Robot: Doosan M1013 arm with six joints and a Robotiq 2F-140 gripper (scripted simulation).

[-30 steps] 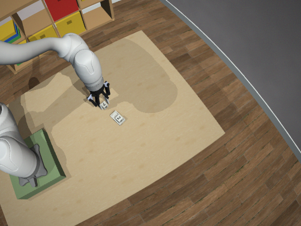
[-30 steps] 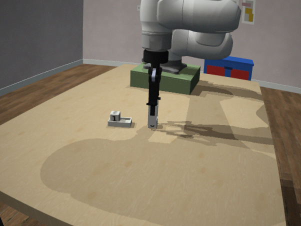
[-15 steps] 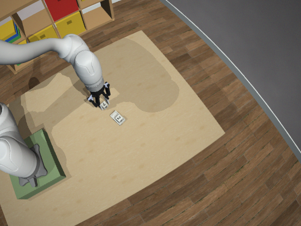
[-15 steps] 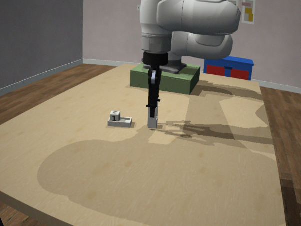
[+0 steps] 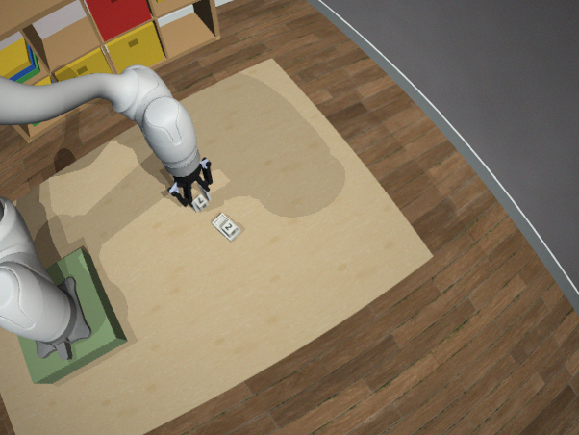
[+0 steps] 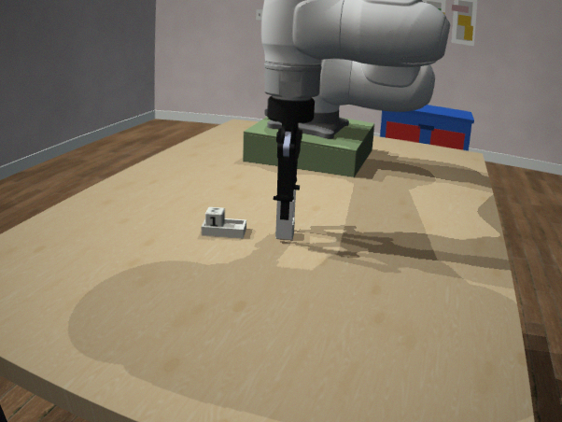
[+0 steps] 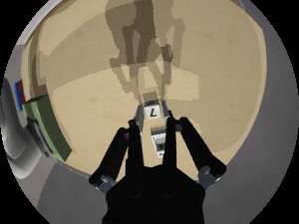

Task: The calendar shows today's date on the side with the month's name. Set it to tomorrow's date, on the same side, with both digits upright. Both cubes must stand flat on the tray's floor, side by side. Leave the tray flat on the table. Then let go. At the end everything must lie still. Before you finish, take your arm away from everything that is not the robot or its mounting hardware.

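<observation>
Right now the grey tray is 10 cm to the right of my hand, 3 cm below it and 3 cm ahead of it.
</observation>
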